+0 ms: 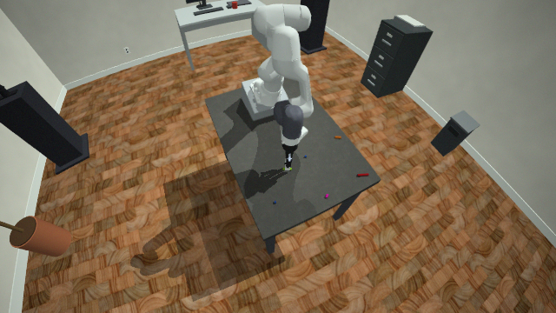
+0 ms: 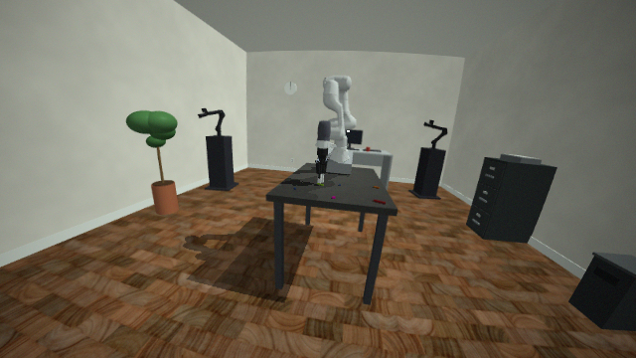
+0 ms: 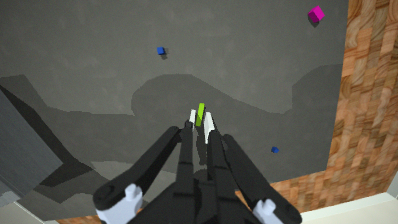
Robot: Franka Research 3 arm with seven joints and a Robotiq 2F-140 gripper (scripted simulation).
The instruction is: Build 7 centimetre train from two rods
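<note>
Now: the lime rod 50 mm below my hand. From my hand the other things lie so: magenta rod: 260 mm ahead, 80 mm to the left, 50 mm below; orange rod: 410 mm to the left, 50 mm below; red rod: 290 mm ahead, 340 mm to the left, 50 mm below.
</note>
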